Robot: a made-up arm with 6 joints. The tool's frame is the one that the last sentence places. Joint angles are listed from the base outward.
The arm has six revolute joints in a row. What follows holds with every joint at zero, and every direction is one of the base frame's.
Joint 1 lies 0.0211 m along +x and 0.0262 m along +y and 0.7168 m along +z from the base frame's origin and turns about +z.
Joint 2 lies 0.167 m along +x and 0.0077 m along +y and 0.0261 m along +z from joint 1 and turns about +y.
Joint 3 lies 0.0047 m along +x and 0.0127 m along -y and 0.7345 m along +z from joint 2 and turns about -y.
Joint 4 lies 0.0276 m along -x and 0.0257 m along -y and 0.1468 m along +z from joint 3 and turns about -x.
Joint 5 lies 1.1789 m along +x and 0.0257 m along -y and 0.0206 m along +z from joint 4 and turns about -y.
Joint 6 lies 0.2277 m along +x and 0.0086 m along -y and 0.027 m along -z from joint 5 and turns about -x.
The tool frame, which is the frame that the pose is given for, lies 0.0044 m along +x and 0.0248 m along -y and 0.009 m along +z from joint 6; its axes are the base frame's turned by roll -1.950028, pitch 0.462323 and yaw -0.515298 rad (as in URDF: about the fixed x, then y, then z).
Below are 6 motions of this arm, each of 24 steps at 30 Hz.
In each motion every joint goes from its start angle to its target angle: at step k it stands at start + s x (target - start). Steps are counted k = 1, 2, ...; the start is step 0. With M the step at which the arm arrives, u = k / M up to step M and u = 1 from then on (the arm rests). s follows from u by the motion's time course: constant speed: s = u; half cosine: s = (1 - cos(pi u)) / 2; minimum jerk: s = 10 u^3 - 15 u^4 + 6 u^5.
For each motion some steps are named. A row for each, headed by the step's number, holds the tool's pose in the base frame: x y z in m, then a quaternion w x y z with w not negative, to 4 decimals.
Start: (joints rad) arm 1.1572 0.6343 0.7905 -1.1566 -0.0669 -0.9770
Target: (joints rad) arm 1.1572 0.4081 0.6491 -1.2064 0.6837 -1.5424
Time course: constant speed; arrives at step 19
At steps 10, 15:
10: 0.8596 1.6981 1.7732 0.6526 0.2841 0.0356 0.7015
15: 0.8710 1.6267 1.8392 0.6587 0.3886 -0.0232 0.6438

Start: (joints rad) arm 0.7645 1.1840 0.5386 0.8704 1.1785 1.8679
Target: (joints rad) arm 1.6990 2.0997 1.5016 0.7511 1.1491 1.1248
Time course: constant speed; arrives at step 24
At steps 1, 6, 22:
1: 1.3425 1.5895 0.4921 0.0672 0.6584 0.3862 0.6425
6: 1.0435 1.8480 0.3740 0.0314 -0.6616 -0.4603 -0.5911
22: -0.1857 2.0633 -0.0087 0.2703 -0.5842 -0.6910 -0.3289

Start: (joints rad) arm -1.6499 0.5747 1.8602 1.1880 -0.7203 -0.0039
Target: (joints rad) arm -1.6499 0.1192 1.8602 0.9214 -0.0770 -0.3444
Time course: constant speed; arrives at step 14
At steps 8, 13, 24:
8: -0.1316 -0.2379 2.8046 0.1553 0.2406 -0.5764 0.7653
13: -0.0661 0.1140 2.8095 0.1708 0.3515 -0.4107 0.8238
24: -0.0531 0.1854 2.8017 0.1750 0.3729 -0.3757 0.8301

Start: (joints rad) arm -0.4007 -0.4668 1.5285 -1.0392 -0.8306 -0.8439
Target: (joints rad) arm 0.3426 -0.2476 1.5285 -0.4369 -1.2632 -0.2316
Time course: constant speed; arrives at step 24
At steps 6, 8, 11, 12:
6: -0.5110 0.2220 2.5986 0.7444 -0.5819 -0.2749 0.1781
8: -0.4801 0.1757 2.6080 0.7429 -0.5926 -0.2585 0.1732
11: -0.4281 0.1140 2.6201 0.7381 -0.6103 -0.2333 0.1682
12: -0.4094 0.0956 2.6235 0.7357 -0.6166 -0.2248 0.1671

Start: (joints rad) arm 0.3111 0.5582 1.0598 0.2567 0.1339 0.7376
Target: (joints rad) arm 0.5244 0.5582 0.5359 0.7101 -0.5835 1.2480
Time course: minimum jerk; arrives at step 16
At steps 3, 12, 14, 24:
3: 1.6524 0.5022 2.1731 0.2676 -0.8937 0.1047 -0.3446
12: 1.7508 0.8444 1.5016 0.3064 0.9419 -0.0898 0.1040
14: 1.7374 0.8673 1.4329 0.3655 0.9241 -0.0764 0.0818
24: 1.7345 0.8712 1.4204 0.3762 0.9203 -0.0738 0.0779

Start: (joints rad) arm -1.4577 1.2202 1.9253 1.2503 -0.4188 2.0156
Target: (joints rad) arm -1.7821 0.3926 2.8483 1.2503 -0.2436 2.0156
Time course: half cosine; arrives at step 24
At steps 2, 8, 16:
2: 0.0997 -1.7484 2.0134 0.7702 0.0879 -0.5751 -0.2613
8: -0.0436 -1.2093 2.4262 0.7652 -0.0903 -0.6183 -0.1548
16: -0.0464 0.1745 2.5207 0.6741 -0.4675 -0.5664 0.0789

